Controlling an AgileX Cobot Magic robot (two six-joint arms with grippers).
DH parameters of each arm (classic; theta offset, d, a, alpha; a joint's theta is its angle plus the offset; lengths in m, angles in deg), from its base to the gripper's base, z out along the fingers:
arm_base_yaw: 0 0.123 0 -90
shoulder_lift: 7.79 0 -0.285 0
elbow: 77.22 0 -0.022 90
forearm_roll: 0 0.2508 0 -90
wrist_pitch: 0 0 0.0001 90
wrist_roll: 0 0.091 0 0
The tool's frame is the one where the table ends.
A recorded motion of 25 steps. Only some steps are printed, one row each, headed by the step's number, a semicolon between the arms.
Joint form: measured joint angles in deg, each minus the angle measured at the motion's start. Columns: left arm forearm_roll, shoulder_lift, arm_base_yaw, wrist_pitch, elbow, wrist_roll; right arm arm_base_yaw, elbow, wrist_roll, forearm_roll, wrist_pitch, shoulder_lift.
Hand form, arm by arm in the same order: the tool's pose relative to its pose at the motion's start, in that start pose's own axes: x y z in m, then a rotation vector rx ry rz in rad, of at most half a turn. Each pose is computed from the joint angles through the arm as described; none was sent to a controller.
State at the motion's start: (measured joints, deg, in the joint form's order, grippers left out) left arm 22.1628 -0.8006 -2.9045 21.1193 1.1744 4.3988; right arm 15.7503 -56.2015 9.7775 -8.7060 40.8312 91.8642
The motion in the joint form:
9: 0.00 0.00 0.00 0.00 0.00 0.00; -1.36 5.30 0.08 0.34 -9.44 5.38
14: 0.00 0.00 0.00 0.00 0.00 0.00; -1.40 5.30 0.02 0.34 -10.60 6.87
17: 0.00 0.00 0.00 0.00 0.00 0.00; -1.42 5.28 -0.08 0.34 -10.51 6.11
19: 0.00 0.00 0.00 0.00 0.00 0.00; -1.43 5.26 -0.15 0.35 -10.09 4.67
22: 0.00 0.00 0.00 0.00 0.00 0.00; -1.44 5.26 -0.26 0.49 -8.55 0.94
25: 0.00 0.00 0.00 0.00 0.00 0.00; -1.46 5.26 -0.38 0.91 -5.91 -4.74
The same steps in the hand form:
9: 0.0000 0.0000 0.0000 0.0000 0.0000 0.0000; 0.0151 -0.0015 0.0444 -0.0146 0.0253 0.0124
14: 0.0000 0.0000 0.0000 0.0000 0.0000 0.0000; 0.0150 -0.0008 0.0523 -0.0167 0.0313 0.0100
17: 0.0000 0.0000 0.0000 0.0000 0.0000 0.0000; 0.0142 -0.0013 0.0483 -0.0169 0.0193 0.0097
19: 0.0000 0.0000 0.0000 0.0000 0.0000 0.0000; 0.0132 -0.0021 0.0407 -0.0167 0.0011 0.0108
22: 0.0000 0.0000 0.0000 0.0000 0.0000 0.0000; 0.0124 -0.0041 0.0211 -0.0160 -0.0370 0.0164
25: 0.0000 0.0000 0.0000 0.0000 0.0000 0.0000; 0.0143 -0.0070 -0.0085 -0.0169 -0.0895 0.0287

